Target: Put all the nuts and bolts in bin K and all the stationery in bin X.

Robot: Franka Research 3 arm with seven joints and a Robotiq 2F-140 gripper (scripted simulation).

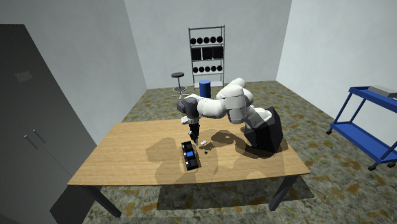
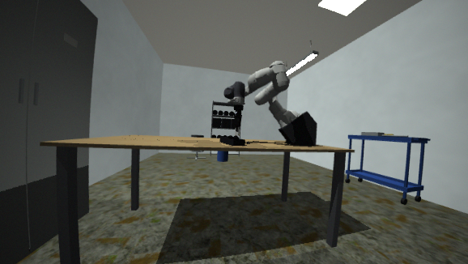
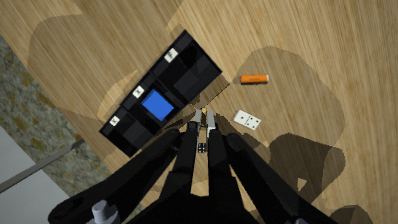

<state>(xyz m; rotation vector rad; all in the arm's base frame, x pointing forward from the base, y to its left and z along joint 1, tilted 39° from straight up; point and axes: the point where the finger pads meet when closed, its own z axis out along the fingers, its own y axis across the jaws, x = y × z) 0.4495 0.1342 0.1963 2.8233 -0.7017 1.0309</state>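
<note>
My gripper is now 10 mm past the brass bolt and 30 mm above it. The rest, counted from my hand: grey piece: 50 mm ahead, 70 mm to the left, 80 mm below; flat blue block: 50 mm ahead, 70 mm to the left, 70 mm below; black bin row: 60 mm ahead, 70 mm to the left, 70 mm below.
</note>
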